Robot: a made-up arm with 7 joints. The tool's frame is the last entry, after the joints. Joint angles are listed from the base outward.
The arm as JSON. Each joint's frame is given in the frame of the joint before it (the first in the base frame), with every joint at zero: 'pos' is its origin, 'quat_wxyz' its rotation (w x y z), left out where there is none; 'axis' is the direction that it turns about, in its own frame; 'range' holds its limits. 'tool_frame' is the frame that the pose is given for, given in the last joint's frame.
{
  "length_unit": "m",
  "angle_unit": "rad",
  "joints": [
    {
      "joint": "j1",
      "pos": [
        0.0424,
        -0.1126,
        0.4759
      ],
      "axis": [
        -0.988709,
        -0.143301,
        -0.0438
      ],
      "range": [
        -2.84,
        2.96
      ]
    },
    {
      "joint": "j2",
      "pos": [
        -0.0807,
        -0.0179,
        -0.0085
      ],
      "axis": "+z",
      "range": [
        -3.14,
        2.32
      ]
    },
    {
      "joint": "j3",
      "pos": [
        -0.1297,
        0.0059,
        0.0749
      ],
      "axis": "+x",
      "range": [
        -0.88,
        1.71
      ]
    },
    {
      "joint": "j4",
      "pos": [
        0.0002,
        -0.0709,
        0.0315
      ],
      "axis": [
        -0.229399,
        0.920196,
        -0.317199
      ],
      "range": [
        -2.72,
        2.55
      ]
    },
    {
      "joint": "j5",
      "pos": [
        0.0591,
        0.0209,
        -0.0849
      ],
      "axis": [
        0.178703,
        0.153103,
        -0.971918
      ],
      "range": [
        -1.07,
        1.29
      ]
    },
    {
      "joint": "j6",
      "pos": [
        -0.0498,
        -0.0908,
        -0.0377
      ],
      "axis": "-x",
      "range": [
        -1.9,
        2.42
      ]
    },
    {
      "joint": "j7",
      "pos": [
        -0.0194,
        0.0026,
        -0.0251
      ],
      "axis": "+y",
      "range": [
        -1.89,
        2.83
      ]
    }
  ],
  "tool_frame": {
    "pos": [
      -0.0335,
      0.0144,
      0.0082
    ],
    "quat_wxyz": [
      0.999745,
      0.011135,
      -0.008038,
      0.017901
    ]
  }
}
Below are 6 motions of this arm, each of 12 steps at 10 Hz.
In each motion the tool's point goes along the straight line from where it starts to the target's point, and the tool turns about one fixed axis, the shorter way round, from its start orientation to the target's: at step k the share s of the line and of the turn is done. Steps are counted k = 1, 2, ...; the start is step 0. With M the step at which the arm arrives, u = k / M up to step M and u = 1 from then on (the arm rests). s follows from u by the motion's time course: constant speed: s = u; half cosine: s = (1 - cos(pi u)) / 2; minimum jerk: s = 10 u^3 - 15 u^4 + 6 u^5.
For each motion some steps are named. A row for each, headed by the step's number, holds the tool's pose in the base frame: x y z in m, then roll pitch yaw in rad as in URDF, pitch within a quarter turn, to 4 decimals.
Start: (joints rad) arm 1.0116 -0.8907 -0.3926 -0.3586 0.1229 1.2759 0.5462
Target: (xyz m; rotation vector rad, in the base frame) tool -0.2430 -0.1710 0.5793 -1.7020 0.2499 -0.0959
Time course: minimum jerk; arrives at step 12
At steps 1, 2, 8, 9, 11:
1: -0.2253 -0.1274 0.4511 -1.5766 -1.2052 -1.2361
2: -0.2258 -0.1287 0.4550 -1.6352 -1.1709 -1.1578
8: -0.2393 -0.1618 0.5523 -1.8091 -0.1856 -0.3843
9: -0.2412 -0.1665 0.5660 -1.7691 -0.0491 -0.3050
11: -0.2429 -0.1708 0.5786 -1.7225 0.0739 -0.2268

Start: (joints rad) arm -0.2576 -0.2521 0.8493 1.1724 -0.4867 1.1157 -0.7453
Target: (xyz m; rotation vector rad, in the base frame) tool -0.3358 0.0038 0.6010 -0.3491 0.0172 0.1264
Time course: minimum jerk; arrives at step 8
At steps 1, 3, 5, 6, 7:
1: -0.3359 -0.1637 0.3784 0.1622 -0.3255 0.7268
3: -0.3359 -0.1195 0.4370 0.0479 -0.2014 0.5826
5: -0.3358 -0.0430 0.5387 -0.1850 -0.0306 0.3065
6: -0.3358 -0.0138 0.5776 -0.2847 0.0162 0.1920
7: -0.3358 0.0011 0.5974 -0.3374 0.0354 0.1320

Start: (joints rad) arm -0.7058 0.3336 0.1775 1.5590 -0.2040 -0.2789 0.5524
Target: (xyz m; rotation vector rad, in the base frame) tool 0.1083 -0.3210 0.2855 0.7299 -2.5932 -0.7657
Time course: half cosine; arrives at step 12
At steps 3, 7, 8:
3: -0.1788 -0.3613 0.4242 2.3674 0.7207 2.6063
7: -0.0164 -0.3385 0.3457 2.5882 0.2289 -2.9828
8: 0.0242 -0.3328 0.3261 2.5836 0.0953 -2.8395

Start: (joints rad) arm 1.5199 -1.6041 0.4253 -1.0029 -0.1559 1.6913 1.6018
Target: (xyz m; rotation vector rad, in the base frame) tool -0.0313 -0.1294 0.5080 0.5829 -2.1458 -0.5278
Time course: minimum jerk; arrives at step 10
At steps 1, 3, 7, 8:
1: -0.0976 -0.1370 0.4738 1.0694 -0.1345 -2.7425
3: -0.0873 -0.1358 0.4791 1.2738 -0.1758 -2.6406
7: -0.0422 -0.1307 0.5024 2.1452 -0.5440 -2.3488
8: -0.0352 -0.1298 0.5060 2.2882 -0.6174 -2.3366

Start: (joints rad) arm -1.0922 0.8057 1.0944 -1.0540 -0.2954 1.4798 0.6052
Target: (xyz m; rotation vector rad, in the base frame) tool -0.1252 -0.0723 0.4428 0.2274 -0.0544 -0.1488
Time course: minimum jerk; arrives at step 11
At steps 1, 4, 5, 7, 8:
1: -0.0392 -0.0798 0.4497 1.1817 0.0264 -0.1461
4: -0.0609 -0.0779 0.4480 0.9421 0.0116 -0.1537
5: -0.0746 -0.0767 0.4469 0.7904 0.0015 -0.1567
7: -0.1030 -0.0742 0.4446 0.4765 -0.0203 -0.1577
8: -0.1140 -0.0733 0.4437 0.3542 -0.0287 -0.1562

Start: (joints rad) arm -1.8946 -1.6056 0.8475 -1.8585 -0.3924 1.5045 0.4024
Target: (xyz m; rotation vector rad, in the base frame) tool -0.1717 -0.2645 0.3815 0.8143 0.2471 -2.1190
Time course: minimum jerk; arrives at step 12
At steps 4, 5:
4: -0.1392 -0.2108 0.4136 -0.9495 0.0597 -2.2206
5: -0.1448 -0.2201 0.4080 -0.7756 0.1639 -2.2637

